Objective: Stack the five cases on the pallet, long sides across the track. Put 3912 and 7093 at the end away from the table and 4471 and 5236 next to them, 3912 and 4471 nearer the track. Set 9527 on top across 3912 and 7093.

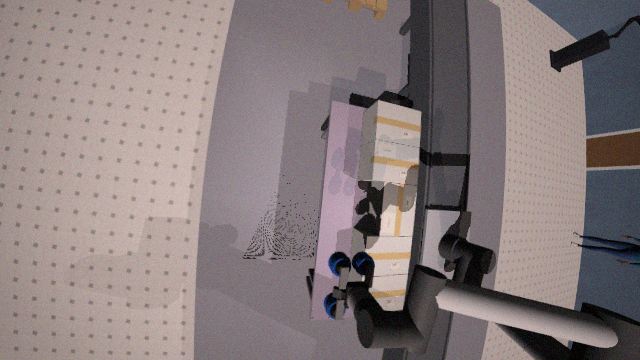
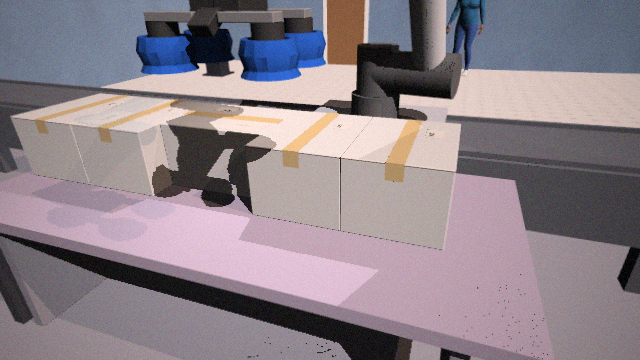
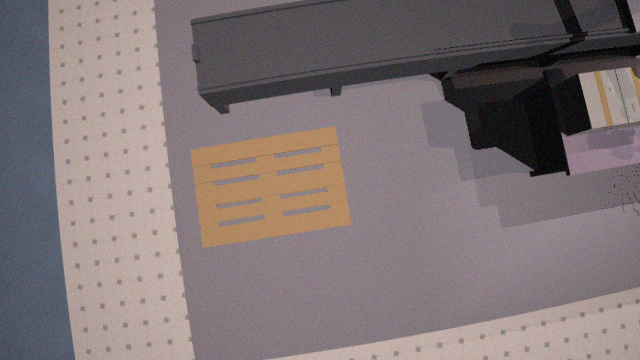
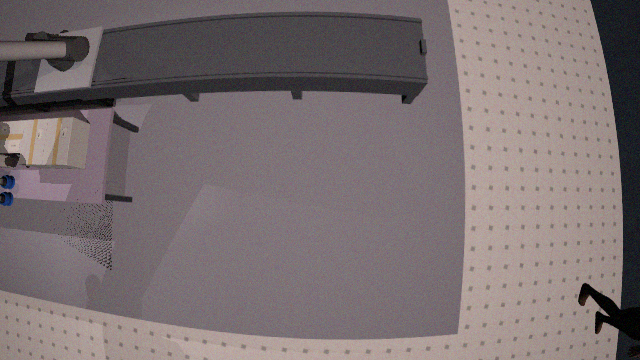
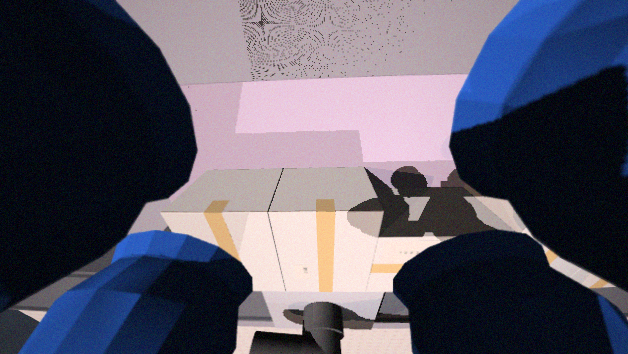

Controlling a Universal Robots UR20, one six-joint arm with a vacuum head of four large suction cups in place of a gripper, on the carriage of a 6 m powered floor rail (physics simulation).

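Frame: origin at the arm's base, x ahead, y left, z up, level; metres.
Seen in the pictures: end effector, tool point: (image 2: 237, 66) (image 4: 0, 190) (image 5: 321, 218); arm's base, origin of the base link: (image 1: 447, 246) (image 5: 322, 310).
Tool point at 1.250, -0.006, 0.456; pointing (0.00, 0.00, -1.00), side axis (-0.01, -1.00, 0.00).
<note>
Pixels of each thing's top centre, then the offset from my tool point to it, as dx, dy, dz. Level surfaces: height alone.
- pink table, its level: dz -0.496
- pallet-end case, middle of its top: (image 2: 87, 106) (image 1: 400, 124) (image 3: 603, 98) -0.425, -0.975, -0.262
- second case, middle of its top: (image 2: 146, 112) (image 5: 550, 256) (image 1: 397, 162) -0.425, -0.685, -0.262
- fourth case, middle of its top: (image 2: 314, 129) (image 5: 325, 259) (image 1: 388, 256) (image 4: 32, 141) -0.425, -0.010, -0.262
- far-end case, middle of its top: (image 2: 406, 138) (image 5: 232, 259) (image 4: 56, 140) (image 1: 383, 294) -0.425, +0.280, -0.262
Five white cases with orange tape stand in a row on the pink table (image 1: 342, 112) (image 2: 450, 295) (image 5: 300, 102); their numbers are too small to read. The pallet-end case (image 1: 400, 112) (image 2: 50, 145) (image 3: 595, 100) touches a second case (image 2: 117, 160). The middle case (image 2: 295, 129) (image 5: 392, 255) is turned crosswise to the others. A fourth case (image 2: 295, 185) (image 5: 300, 240) and the far-end case (image 2: 395, 210) (image 4: 75, 145) stand side by side. The pallet (image 3: 275, 227) (image 1: 380, 7) bears no case. My gripper (image 1: 348, 284) (image 2: 227, 60) is open, its cups empty, above the table.
The dark floor rail (image 3: 300, 45) (image 4: 260, 50) runs along the cases' side of the table. The arm's pale carriage plate (image 4: 70, 80) is on the rail beside the table. A person (image 2: 467, 35) stands in the background, and a person's legs (image 4: 600, 300) show at the lower right.
</note>
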